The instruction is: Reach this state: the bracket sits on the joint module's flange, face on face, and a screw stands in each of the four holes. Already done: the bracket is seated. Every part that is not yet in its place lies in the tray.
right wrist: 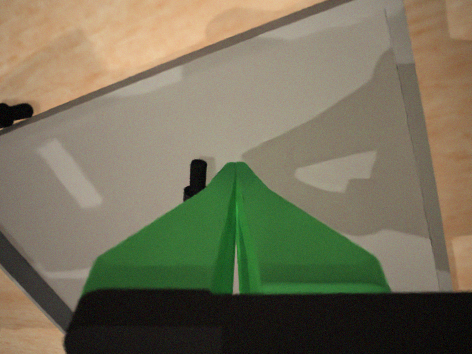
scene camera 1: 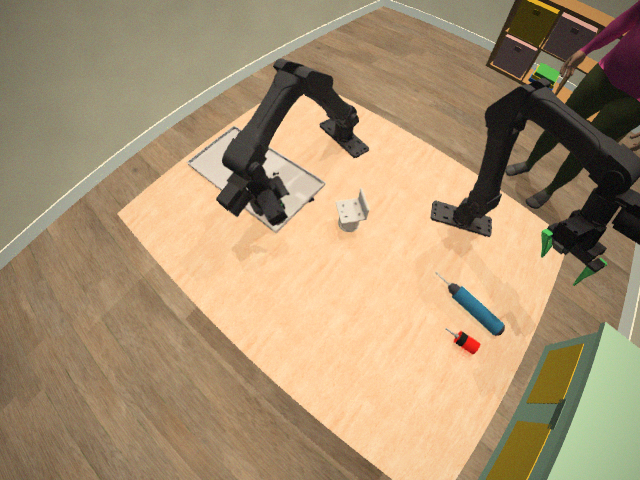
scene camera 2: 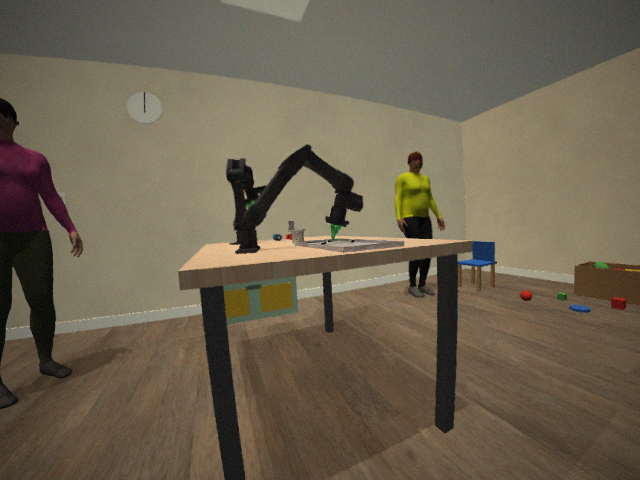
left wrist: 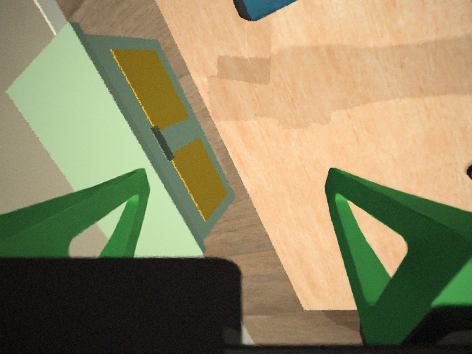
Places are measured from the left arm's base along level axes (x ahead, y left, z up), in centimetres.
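Pixels of known places: left gripper, fingertip midpoint: [scene camera 1: 557, 270] [left wrist: 237, 178]; right gripper, fingertip midpoint: [right wrist: 235, 177] [scene camera 2: 332, 241]; left arm's base, origin of the base link: [scene camera 1: 461, 219]; right arm's base, origin of the base link: [scene camera 1: 343, 137] [scene camera 2: 249, 250].
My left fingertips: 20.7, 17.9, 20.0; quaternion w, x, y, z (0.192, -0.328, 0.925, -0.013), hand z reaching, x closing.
For each thing: its top centre in the pictures, then the offset to it from my left fingertips, as dx, dy, dz. "pt": a spot on its surface instead. Level surfaces: height alone.
- round joint module, middle of its top: [scene camera 1: 351, 210] [scene camera 2: 297, 230] -8.5, -50.9, -13.6
- tray, middle of its top: [scene camera 1: 251, 170] [scene camera 2: 340, 241] -16.8, -84.6, -18.4
- black screw, middle of its top: [scene camera 1: 275, 172] -18.2, -76.9, -18.5
- blue screwdriver, surface spot: [left wrist: 267, 6] pt +8.7, -5.5, -16.7
- short red driver, middle of its top: [scene camera 1: 463, 337] +15.9, -14.8, -16.5
- table, its level: dz -20.0
The white bracket [scene camera 1: 349, 210] [scene camera 2: 291, 225] sits on the round joint module [scene camera 1: 348, 226], its upright wing at the right in scene camera 1. Its holes show as small dark dots, and no screw heads can be made out. The tray [scene camera 1: 301, 168] [right wrist: 280, 100] lies left of it. One black screw [scene camera 1: 275, 173] lies in the tray. Another screw [scene camera 1: 311, 199] [right wrist: 15, 114] lies at the tray's edge. My right gripper [right wrist: 235, 177] [scene camera 2: 333, 238] is shut and empty, low over the tray; a screw [right wrist: 198, 172] is partly hidden behind its finger. My left gripper [scene camera 1: 559, 269] [left wrist: 237, 178] is open and empty, by the table's right edge.
A blue screwdriver [scene camera 1: 475, 310] [left wrist: 267, 6] and a short red driver [scene camera 1: 467, 342] lie on the table [scene camera 1: 336, 310] at the lower right in scene camera 1. A green cabinet [scene camera 1: 604, 403] [left wrist: 75, 135] stands beyond the table edge. Two people stand around the table in scene camera 2.
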